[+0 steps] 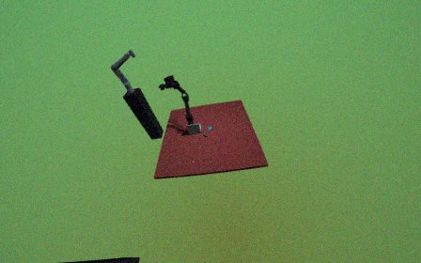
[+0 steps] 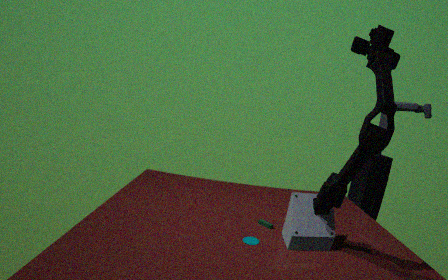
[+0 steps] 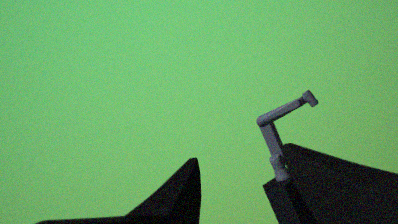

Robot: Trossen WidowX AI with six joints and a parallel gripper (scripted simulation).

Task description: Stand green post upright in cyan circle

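Right now the green post is 34 cm ahead of my gripper tip, 6 cm to the right of it and 77 cm below it. From my gripper tip the other things lie so: cyan circle: 41 cm ahead, 8 cm to the left, 78 cm below.
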